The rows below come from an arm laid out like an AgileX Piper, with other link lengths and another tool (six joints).
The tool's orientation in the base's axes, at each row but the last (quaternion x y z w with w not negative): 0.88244 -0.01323 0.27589 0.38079; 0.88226 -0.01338 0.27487 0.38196; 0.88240 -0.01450 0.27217 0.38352; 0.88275 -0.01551 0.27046 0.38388; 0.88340 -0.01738 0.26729 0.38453; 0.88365 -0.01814 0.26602 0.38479; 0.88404 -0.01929 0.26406 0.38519; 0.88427 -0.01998 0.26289 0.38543; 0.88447 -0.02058 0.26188 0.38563; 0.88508 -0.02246 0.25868 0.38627; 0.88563 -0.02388 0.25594 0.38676; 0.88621 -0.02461 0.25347 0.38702
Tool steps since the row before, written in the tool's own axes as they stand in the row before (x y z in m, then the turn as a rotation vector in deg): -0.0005 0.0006 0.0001 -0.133 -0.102 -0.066; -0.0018 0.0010 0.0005 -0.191 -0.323 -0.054; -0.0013 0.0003 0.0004 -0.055 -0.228 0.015; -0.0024 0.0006 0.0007 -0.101 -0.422 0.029; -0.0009 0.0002 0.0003 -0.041 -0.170 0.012; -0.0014 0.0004 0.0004 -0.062 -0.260 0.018; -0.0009 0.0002 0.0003 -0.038 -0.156 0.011; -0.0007 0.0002 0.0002 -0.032 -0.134 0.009; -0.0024 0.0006 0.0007 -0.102 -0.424 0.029; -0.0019 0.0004 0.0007 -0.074 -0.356 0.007; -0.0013 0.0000 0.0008 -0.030 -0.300 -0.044; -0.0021 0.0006 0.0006 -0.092 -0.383 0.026
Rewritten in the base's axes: -0.0005 -0.0006 0.0001 -0.120 0.092 -0.097; -0.0015 -0.0014 -0.0005 -0.112 0.230 -0.280; -0.0010 -0.0007 -0.0007 0.014 0.140 -0.188; -0.0019 -0.0013 -0.0012 0.027 0.259 -0.348; -0.0007 -0.0005 -0.0005 0.011 0.104 -0.141; -0.0011 -0.0008 -0.0006 0.017 0.160 -0.214; -0.0007 -0.0005 -0.0005 0.009 0.096 -0.129; -0.0006 -0.0004 -0.0003 0.008 0.082 -0.110; -0.0019 -0.0013 -0.0011 0.026 0.261 -0.350; -0.0014 -0.0011 -0.0010 0.024 0.233 -0.278; -0.0008 -0.0008 -0.0011 0.027 0.236 -0.191; -0.0017 -0.0012 -0.0009 0.023 0.236 -0.316
